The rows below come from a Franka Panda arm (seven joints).
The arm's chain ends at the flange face. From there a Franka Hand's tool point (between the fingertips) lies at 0.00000 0.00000 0.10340 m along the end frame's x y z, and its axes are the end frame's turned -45 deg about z.
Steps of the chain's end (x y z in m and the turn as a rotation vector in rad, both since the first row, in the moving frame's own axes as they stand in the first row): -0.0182, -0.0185, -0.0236, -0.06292, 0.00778, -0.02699; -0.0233, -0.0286, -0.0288, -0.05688, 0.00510, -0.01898; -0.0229, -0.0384, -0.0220, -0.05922, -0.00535, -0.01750
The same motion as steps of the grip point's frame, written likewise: -0.0037, -0.0207, -0.0238, -0.04999, -0.03899, -0.02699; 0.0000, -0.0321, -0.0290, -0.04383, -0.03661, -0.01898; 0.0063, -0.0394, -0.0222, -0.03809, -0.04566, -0.01750
